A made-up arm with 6 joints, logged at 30 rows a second.
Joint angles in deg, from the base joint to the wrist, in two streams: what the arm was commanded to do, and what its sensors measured. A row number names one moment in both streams.
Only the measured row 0 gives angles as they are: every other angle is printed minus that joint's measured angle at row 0.
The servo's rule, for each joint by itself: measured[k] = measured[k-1] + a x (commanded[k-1-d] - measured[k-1]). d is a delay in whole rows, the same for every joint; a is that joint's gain. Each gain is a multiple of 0.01, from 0.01 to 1. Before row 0 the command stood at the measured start. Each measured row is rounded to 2 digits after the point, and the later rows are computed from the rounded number. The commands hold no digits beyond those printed.
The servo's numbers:
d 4
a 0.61 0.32 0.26 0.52 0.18 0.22
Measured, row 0:
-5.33, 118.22, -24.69, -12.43, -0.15, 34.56
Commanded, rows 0 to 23:
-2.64, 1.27, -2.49, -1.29, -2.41, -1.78
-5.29, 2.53, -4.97, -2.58, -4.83, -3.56
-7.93, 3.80, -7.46, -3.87, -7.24, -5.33
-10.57, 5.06, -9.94, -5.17, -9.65, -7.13
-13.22, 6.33, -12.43, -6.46, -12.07, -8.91
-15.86, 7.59, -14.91, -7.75, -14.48, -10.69
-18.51, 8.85, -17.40, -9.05, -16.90, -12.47
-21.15, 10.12, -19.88, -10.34, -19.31, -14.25
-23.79, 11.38, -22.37, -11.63, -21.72, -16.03
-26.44, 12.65, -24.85, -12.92, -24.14, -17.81
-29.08, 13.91, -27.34, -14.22, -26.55, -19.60
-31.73, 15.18, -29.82, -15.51, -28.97, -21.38
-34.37, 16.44, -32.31, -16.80, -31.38, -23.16
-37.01, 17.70, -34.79, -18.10, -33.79, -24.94
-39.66, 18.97, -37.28, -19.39, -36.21, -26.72
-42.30, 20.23, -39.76, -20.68, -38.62, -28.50
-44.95, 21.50, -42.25, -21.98, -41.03, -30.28
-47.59, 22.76, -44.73, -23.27, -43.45, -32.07
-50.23, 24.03, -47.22, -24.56, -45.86, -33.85
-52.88, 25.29, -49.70, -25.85, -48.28, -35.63
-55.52, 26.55, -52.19, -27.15, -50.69, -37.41
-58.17, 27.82, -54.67, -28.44, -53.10, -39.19
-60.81, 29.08, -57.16, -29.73, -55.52, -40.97
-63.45, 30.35, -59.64, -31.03, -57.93, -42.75
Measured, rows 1 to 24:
0.00, 0.00, 0.00, 0.00, 0.00, 0.00
0.00, 0.00, 0.00, 0.00, 0.00, 0.00
0.00, 0.00, 0.00, 0.00, 0.00, 0.00
0.00, 0.00, 0.00, 0.00, 0.00, 0.00
-1.61, 0.41, -0.65, -0.67, -0.43, -0.39
-3.85, 1.09, -1.77, -1.66, -1.22, -1.09
-6.34, 1.96, -3.25, -2.81, -2.30, -2.02
-8.92, 2.95, -4.99, -4.04, -3.62, -3.14
-11.54, 4.03, -6.92, -5.30, -5.14, -4.41
-14.18, 5.17, -9.00, -6.57, -6.82, -5.79
-16.82, 6.35, -11.18, -7.86, -8.63, -7.26
-19.46, 7.56, -13.44, -9.15, -10.55, -8.80
-22.10, 8.78, -15.76, -10.44, -12.56, -10.39
-24.75, 10.02, -18.12, -11.73, -14.64, -12.02
-27.39, 11.26, -20.52, -13.02, -16.78, -13.69
-30.04, 12.51, -22.94, -14.31, -18.97, -15.38
-32.68, 13.77, -25.38, -15.60, -21.20, -17.09
-35.32, 15.03, -27.83, -16.90, -23.47, -18.82
-37.97, 16.29, -30.29, -18.19, -25.76, -20.56
-40.61, 17.55, -32.75, -19.48, -28.07, -22.31
-43.26, 18.81, -35.22, -20.78, -30.40, -24.06
-45.90, 20.07, -37.69, -22.07, -32.75, -25.82
-48.54, 21.34, -40.17, -23.36, -35.11, -27.59
-51.19, 22.60, -42.65, -24.65, -37.48, -29.36

